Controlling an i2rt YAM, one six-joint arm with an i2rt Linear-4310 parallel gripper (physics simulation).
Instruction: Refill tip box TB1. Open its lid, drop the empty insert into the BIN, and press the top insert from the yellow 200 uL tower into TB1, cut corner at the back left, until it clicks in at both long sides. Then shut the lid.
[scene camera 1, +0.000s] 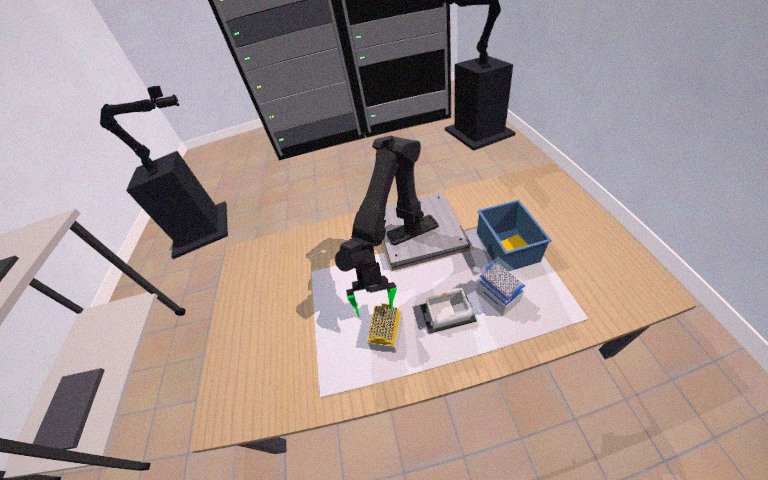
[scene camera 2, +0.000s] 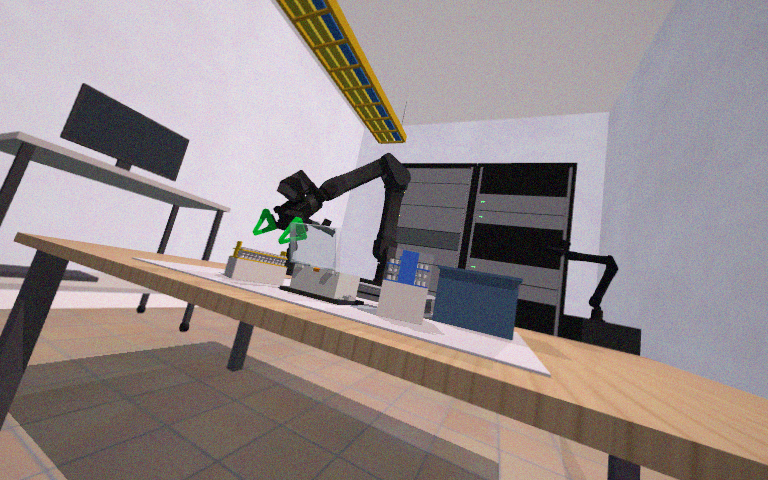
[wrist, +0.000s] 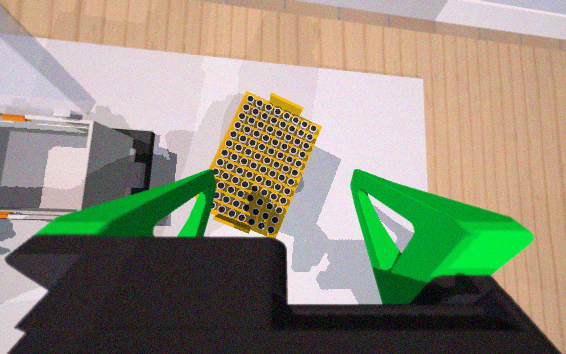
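Note:
My gripper (scene camera 1: 373, 306) (scene camera 2: 272, 232) (wrist: 283, 177) is open, its green fingers apart, above the base-side end of the yellow tower and not touching it. The yellow tower (scene camera 1: 384, 323) (scene camera 2: 257, 266) (wrist: 262, 165) carries an insert full of tips on top and stands turned askew relative to the wrist view. Tip box TB1 (scene camera 1: 471, 315) (scene camera 2: 317, 283) (wrist: 87, 165) stands beside it with no insert in it. Its clear lid (scene camera 2: 314, 247) (wrist: 45, 65) stands up, open. The blue BIN (scene camera 1: 512, 233) (scene camera 2: 475, 300) holds a flat yellow insert (scene camera 1: 513, 242).
A blue tower (scene camera 1: 501, 283) (scene camera 2: 402, 294) with tips stands between TB1 and the BIN. A white mat (scene camera 1: 345, 379) (scene camera 2: 509, 358) (wrist: 380, 100) lies under the boxes on the wooden table (scene camera 1: 254, 339) (scene camera 2: 651, 390) (wrist: 480, 150). The arm's grey base plate (scene camera 1: 453, 237) is behind.

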